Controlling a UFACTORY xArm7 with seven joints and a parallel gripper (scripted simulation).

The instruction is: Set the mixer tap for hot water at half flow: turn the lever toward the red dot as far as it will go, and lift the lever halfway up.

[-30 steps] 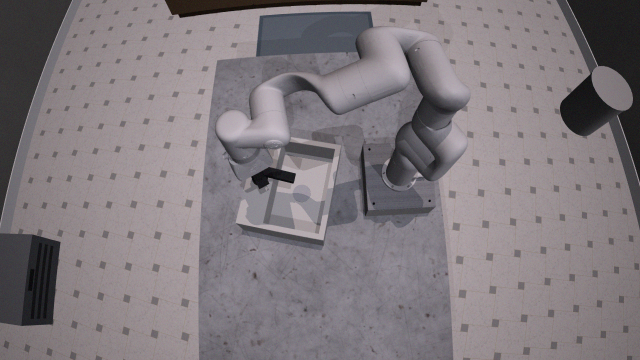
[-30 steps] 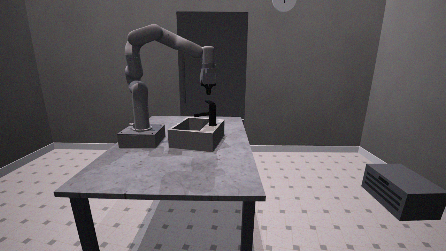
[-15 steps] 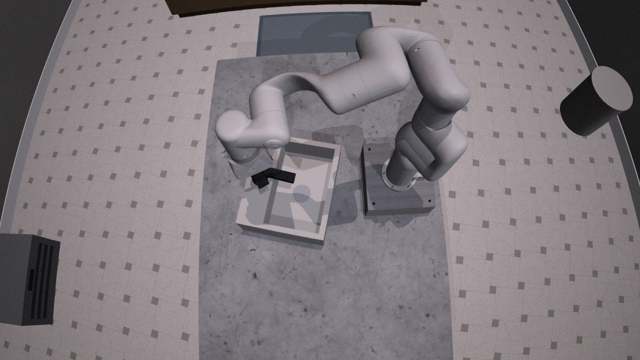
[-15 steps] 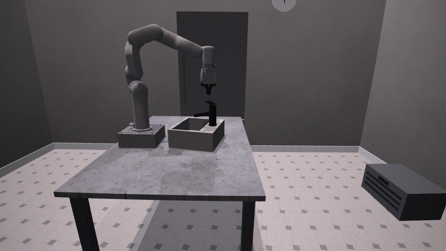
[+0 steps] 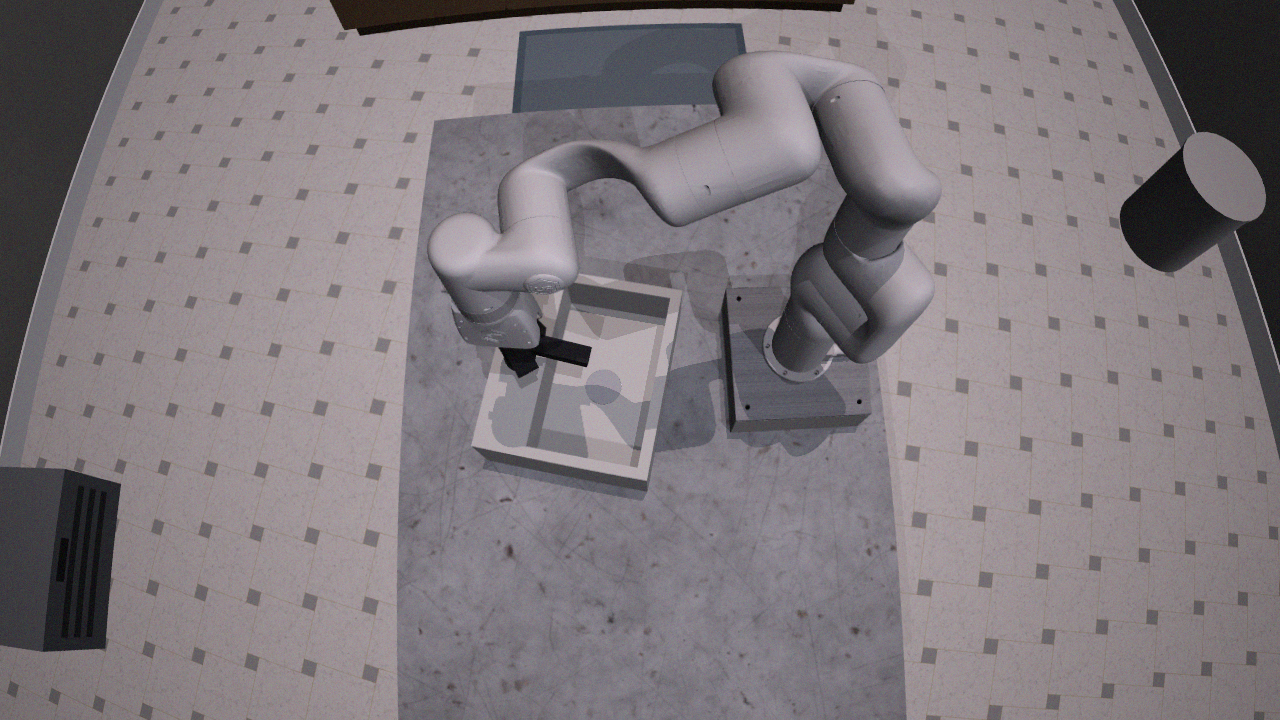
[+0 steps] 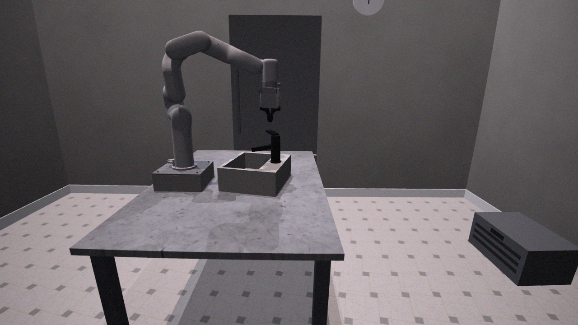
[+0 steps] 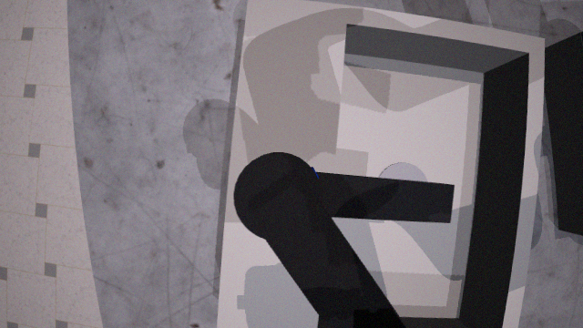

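Right now the lever is 1 cm ahead of my hand, 2 cm to the right of it and 7 cm below it. From my hand the other things lie so: black mixer tap: 1 cm ahead, 4 cm to the right, 12 cm below; then grey sink block: 8 cm behind, 3 cm to the right, 30 cm below.
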